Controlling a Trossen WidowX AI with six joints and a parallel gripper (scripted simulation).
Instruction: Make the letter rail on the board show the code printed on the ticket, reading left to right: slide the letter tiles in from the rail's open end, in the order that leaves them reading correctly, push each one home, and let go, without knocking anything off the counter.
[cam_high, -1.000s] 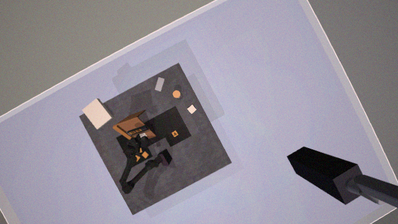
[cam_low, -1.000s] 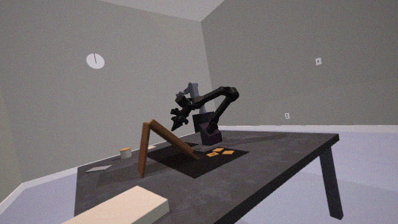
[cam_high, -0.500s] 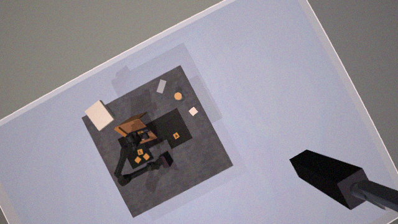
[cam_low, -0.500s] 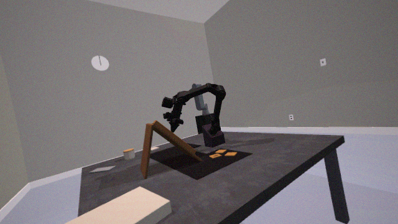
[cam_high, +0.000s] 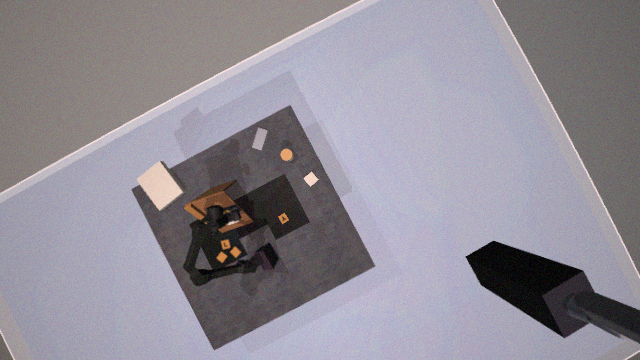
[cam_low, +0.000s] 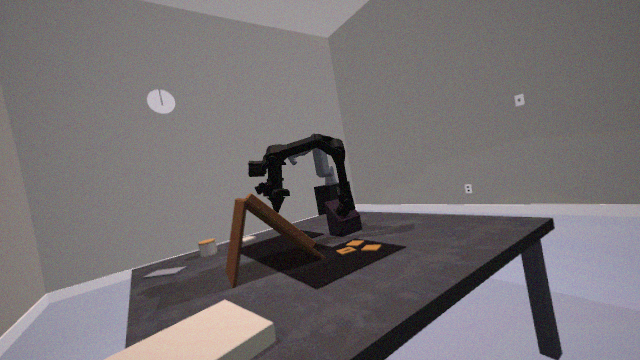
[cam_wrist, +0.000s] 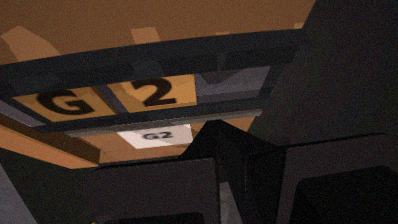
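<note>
Right now the letter tile is 3 cm to the left of my gripper tip, 3 cm ahead of it and 2 cm below it. From my gripper tip the other things lie so: grey card (38 cm ahead, 36 cm to the right, 17 cm below); then white ticket (10 cm below, 6 cm to the left, 3 cm behind); then black mat (17 cm below, 14 cm behind).
</note>
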